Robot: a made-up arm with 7 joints.
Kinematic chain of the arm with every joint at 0, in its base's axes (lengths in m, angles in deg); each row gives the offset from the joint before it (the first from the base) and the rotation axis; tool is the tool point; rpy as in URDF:
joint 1: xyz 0.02 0 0.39 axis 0.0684 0.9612 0.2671
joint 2: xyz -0.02 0 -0.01 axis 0.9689 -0.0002 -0.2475
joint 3: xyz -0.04 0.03 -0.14 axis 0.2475 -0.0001 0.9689
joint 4: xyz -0.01 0.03 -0.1 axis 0.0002 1 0
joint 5: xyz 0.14 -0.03 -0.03 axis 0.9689 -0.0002 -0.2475
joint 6: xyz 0.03 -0.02 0.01 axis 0.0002 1 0
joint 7: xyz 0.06 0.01 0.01 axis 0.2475 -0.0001 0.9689
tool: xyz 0 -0.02 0.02 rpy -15.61 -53.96 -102.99
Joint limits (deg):
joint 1: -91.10..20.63
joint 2: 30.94..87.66
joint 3: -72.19..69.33
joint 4: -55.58..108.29
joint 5: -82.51..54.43
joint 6: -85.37..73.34
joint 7: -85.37..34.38
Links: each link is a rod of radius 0.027 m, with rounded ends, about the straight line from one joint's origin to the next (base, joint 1, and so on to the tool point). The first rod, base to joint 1, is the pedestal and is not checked.
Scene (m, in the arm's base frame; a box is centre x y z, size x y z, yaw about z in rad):
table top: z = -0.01
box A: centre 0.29 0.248 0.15 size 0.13 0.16 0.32 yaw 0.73
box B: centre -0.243 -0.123 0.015 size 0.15 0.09 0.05 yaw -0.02
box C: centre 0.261 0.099 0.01 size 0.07 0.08 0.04 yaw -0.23
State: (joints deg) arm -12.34 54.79 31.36 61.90 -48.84 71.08 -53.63
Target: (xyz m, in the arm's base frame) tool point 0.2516 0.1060 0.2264
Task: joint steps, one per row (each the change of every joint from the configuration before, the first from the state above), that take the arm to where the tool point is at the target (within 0.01 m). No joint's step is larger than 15 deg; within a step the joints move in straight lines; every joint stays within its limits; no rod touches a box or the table.
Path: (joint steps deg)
1: 6.11 -4.37 -3.41 -9.08 1.87 -12.27 -5.68
2: 6.12 -4.38 -3.42 -9.09 1.87 -12.26 -5.69
3: 6.11 -4.37 -3.41 -9.08 1.86 -12.27 -5.68
4: 6.11 -4.38 -3.42 -9.08 1.87 -12.26 -5.68
5: 2.84 9.04 -8.85 -10.23 4.95 -9.60 1.36
6: 2.84 9.04 -8.86 -10.23 4.95 -9.60 1.35
7: 2.84 9.04 -8.85 -10.22 4.96 -9.60 1.36
8: -6.37 -4.99 1.45 -0.20 -4.14 12.78 3.82
9: -6.37 -5.00 1.44 -0.20 -4.14 12.78 3.82
10: -6.36 -4.99 1.45 -0.19 -4.14 12.78 3.82
11: -6.37 -5.00 1.44 -0.20 -4.13 12.78 3.82
12: -6.37 -4.99 1.45 -0.19 -4.14 12.78 3.82
13: -6.37 -5.00 1.45 -0.20 -4.14 12.78 3.82

